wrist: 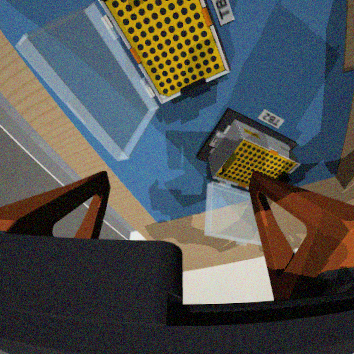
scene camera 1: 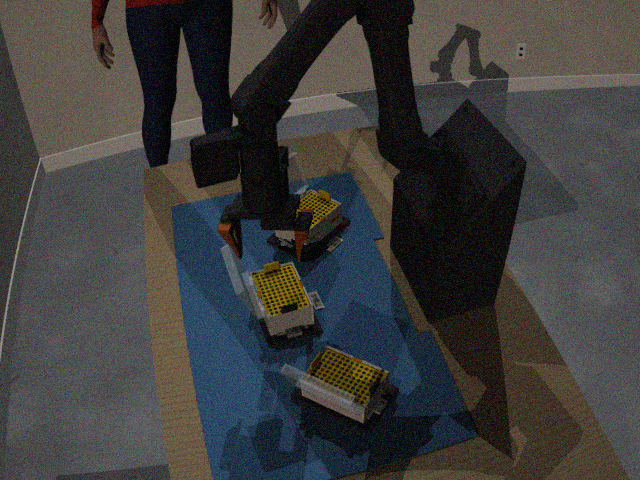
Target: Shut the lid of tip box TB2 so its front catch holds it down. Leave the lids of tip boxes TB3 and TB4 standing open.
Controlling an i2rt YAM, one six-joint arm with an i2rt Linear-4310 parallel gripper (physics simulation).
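Pixels of known places: gripper, fingertip midpoint: (wrist: 178,178) (scene camera 1: 269,258); arm's base, origin of the base link: (scene camera 1: 452,172).
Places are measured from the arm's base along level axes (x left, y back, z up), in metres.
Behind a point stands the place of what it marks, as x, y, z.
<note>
Tip box TB2 (scene camera 1: 323,219) {-0.141, -0.219, -0.200} (wrist: 252,162) is the back box, with a yellow rack. Its clear lid (scene camera 1: 296,173) (wrist: 227,215) stands open on the side away from the label. My gripper (scene camera 1: 269,257) {0.106, -0.334, -0.057} (wrist: 178,178) {0.106, -0.334, -0.057} is open and empty, above the mat; in the wrist view its right finger overlaps TB2's rack edge and hides part of the lid. Tip box TB4 (scene camera 1: 292,322) {0.103, -0.310, -0.225} (wrist: 170,47) is the middle box, its clear lid (scene camera 1: 233,271) {0.071, -0.400, -0.111} (wrist: 90,82) {0.054, -0.399, -0.146} open to the left. The front box, TB3 (scene camera 1: 343,379) {0.263, -0.241, -0.198}, also has its lid (scene camera 1: 330,395) {0.344, -0.272, -0.114} open.
The boxes stand on a blue mat (scene camera 1: 206,310) {0.026, -0.475, -0.255} (wrist: 295,75) {0.141, -0.160, -0.255} on a wooden table (scene camera 1: 165,330) {0.067, -0.562, -0.258} (wrist: 50,80). The arm's dark base block (scene camera 1: 454,232) {0.108, -0.027, -0.045} stands at the right of the mat. A person (scene camera 1: 178,62) stands behind the table at the back left.
</note>
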